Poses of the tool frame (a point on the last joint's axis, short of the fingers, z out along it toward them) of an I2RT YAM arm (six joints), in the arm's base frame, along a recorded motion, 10 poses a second.
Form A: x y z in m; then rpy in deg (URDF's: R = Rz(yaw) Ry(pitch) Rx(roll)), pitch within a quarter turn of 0, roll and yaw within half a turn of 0.
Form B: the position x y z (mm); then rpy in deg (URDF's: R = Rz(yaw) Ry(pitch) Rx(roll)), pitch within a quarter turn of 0, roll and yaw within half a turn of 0. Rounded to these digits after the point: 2 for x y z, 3 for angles.
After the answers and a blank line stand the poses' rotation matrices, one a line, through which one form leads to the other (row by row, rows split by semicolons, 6 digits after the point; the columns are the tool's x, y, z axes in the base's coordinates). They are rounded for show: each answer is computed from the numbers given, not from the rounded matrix.
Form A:
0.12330, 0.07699, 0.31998, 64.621, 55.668, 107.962
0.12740, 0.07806, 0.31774, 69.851, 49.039, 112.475
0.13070, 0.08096, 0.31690, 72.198, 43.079, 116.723
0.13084, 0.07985, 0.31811, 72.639, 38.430, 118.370
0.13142, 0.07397, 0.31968, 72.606, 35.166, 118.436
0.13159, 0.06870, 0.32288, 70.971, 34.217, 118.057
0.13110, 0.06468, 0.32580, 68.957, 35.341, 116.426
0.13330, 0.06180, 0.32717, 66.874, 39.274, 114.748
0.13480, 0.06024, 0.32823, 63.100, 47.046, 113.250
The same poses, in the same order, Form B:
123.30, 76.99, 319.98, 64.621, 55.668, 107.962
127.40, 78.06, 317.74, 69.851, 49.039, 112.475
130.70, 80.96, 316.90, 72.198, 43.079, 116.723
130.84, 79.85, 318.11, 72.639, 38.430, 118.370
131.42, 73.97, 319.68, 72.606, 35.166, 118.436
131.59, 68.70, 322.88, 70.971, 34.217, 118.057
131.10, 64.68, 325.80, 68.957, 35.341, 116.426
133.30, 61.80, 327.17, 66.874, 39.274, 114.748
134.80, 60.24, 328.23, 63.100, 47.046, 113.250

-0.173926 -0.637798 0.750309; 0.536499 0.577550 0.615308; -0.825783 0.509558 0.241727
-0.250602 -0.589313 0.768055; 0.605754 0.523413 0.599251; -0.755156 0.615426 0.225811
-0.328450 -0.565501 0.756525; 0.652398 0.443365 0.614658; -0.683006 0.695440 0.223308
-0.372228 -0.544441 0.751685; 0.689284 0.380208 0.616709; -0.621558 0.747681 0.233750
-0.389268 -0.524585 0.757153; 0.718857 0.340951 0.605803; -0.575947 0.780104 0.244380
-0.388939 -0.537767 0.748019; 0.729735 0.315770 0.606446; -0.562329 0.781726 0.269612
-0.363031 -0.561812 0.743354; 0.730489 0.323655 0.601360; -0.578441 0.761324 0.292901
-0.324071 -0.600392 0.731100; 0.703030 0.364276 0.610779; -0.633030 0.711921 0.304042
-0.268983 -0.673345 0.688661; 0.626074 0.421106 0.656278; -0.731901 0.607681 0.308294

